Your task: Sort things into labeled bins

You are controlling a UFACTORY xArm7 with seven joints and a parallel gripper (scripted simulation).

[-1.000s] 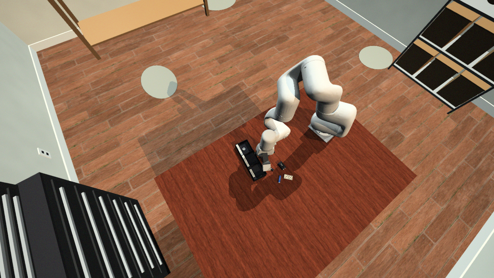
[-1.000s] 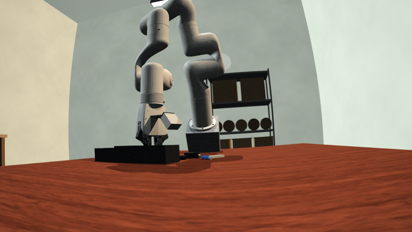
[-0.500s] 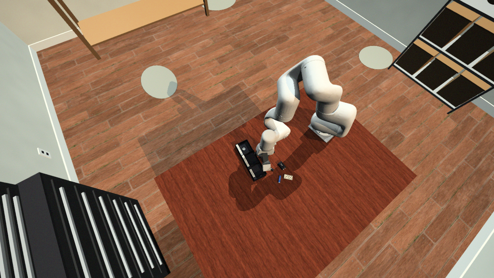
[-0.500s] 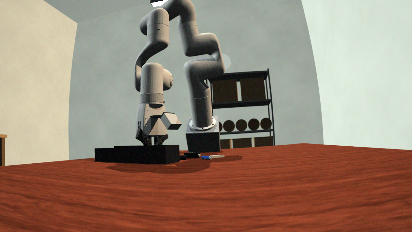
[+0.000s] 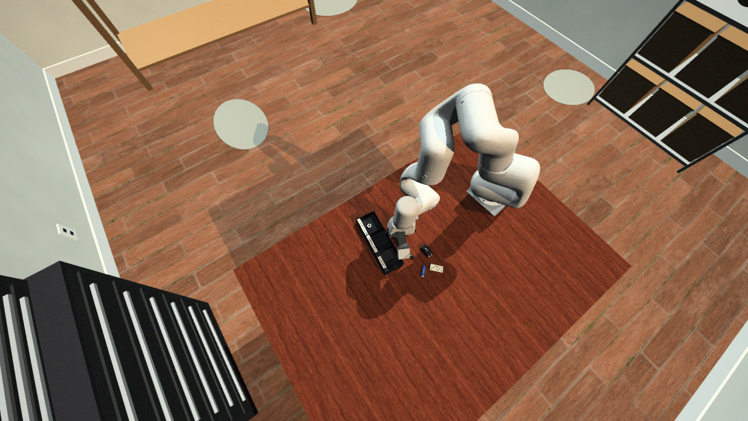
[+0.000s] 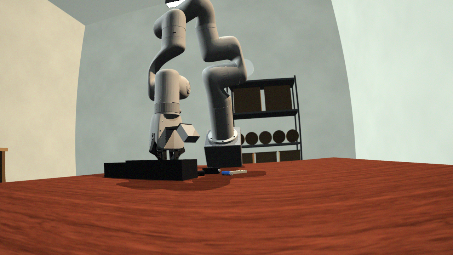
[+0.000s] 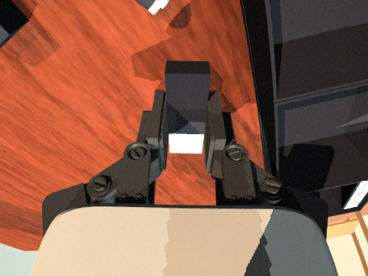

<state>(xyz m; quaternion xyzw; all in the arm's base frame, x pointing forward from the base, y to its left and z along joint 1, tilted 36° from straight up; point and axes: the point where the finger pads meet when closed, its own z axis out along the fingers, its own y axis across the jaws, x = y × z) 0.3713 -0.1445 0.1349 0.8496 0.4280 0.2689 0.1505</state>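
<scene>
The black bin row lies 8 cm ahead of my hand and 4 cm to the right of it. Round my hand: nut (12 cm to the right, 6 cm ahead, 1 cm below); black cylindrical battery (8 cm to the left, 3 cm ahead, 2 cm below); black boxy battery (13 cm to the left, 4 cm behind, 1 cm below).
</scene>
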